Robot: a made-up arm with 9 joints. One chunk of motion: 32 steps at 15 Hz.
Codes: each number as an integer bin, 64 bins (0 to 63) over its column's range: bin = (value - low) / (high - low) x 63, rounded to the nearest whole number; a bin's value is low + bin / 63 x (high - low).
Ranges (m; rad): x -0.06..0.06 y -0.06..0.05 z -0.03..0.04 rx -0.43..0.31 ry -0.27..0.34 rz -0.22..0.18
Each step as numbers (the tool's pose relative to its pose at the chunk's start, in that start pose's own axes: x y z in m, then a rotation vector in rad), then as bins.
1 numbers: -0.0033 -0.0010 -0.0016 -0.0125 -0.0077 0.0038
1 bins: 30 34 26 36 27 35
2 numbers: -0.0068 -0.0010 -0.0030 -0.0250 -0.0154 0.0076
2 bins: 28 34 24 34 26 36
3 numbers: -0.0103 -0.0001 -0.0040 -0.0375 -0.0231 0.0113
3 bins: 26 34 23 33 25 36
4 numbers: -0.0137 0.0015 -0.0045 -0.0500 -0.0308 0.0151
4 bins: 24 35 23 32 25 37
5 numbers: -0.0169 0.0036 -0.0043 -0.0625 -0.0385 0.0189
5 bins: 23 36 23 31 24 38
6 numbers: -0.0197 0.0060 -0.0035 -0.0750 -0.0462 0.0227
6 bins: 21 38 24 30 23 38
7 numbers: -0.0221 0.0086 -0.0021 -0.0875 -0.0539 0.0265
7 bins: 20 39 25 29 22 39
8 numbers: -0.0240 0.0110 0.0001 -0.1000 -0.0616 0.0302
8 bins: 19 41 27 28 22 39
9 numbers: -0.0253 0.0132 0.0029 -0.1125 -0.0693 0.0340
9 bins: 18 42 30 27 21 40
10 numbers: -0.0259 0.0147 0.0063 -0.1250 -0.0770 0.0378
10 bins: 18 43 33 26 20 41
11 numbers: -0.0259 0.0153 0.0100 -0.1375 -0.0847 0.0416
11 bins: 18 43 36 25 19 41
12 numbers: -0.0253 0.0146 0.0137 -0.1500 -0.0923 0.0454
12 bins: 18 43 39 24 18 42
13 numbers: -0.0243 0.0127 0.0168 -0.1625 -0.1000 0.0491
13 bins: 19 42 42 23 18 42
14 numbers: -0.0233 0.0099 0.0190 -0.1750 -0.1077 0.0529
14 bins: 19 40 44 22 17 43
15 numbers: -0.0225 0.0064 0.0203 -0.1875 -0.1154 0.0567
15 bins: 20 38 45 21 16 44
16 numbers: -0.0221 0.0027 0.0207 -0.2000 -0.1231 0.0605
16 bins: 20 36 46 20 15 44
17 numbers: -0.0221 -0.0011 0.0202 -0.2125 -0.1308 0.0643
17 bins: 20 34 45 19 14 45
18 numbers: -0.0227 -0.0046 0.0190 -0.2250 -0.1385 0.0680
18 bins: 20 32 44 17 14 45
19 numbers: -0.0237 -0.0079 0.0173 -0.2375 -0.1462 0.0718
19 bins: 19 30 43 16 13 46
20 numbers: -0.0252 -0.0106 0.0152 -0.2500 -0.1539 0.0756
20 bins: 18 28 41 15 12 47
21 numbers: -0.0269 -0.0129 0.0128 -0.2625 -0.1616 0.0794
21 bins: 17 27 39 14 11 47
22 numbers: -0.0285 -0.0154 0.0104 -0.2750 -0.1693 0.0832
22 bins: 17 26 36 13 10 48
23 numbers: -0.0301 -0.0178 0.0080 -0.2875 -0.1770 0.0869
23 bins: 16 24 34 12 10 48
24 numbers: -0.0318 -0.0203 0.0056 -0.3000 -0.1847 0.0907
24 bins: 15 23 32 11 9 49
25 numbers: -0.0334 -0.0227 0.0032 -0.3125 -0.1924 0.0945
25 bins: 14 21 30 10 8 50
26 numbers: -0.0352 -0.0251 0.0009 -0.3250 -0.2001 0.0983
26 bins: 13 20 28 9 7 50
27 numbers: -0.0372 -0.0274 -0.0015 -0.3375 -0.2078 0.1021
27 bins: 12 19 26 8 6 51
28 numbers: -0.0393 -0.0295 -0.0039 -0.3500 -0.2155 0.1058
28 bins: 11 17 23 7 6 51
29 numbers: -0.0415 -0.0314 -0.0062 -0.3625 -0.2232 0.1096
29 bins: 10 16 21 6 5 52
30 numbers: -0.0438 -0.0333 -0.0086 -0.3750 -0.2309 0.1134
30 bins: 9 15 19 5 4 53
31 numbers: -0.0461 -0.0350 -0.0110 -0.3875 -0.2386 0.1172
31 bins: 7 14 17 4 3 53
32 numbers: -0.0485 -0.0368 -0.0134 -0.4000 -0.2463 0.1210
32 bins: 6 13 15 3 2 54
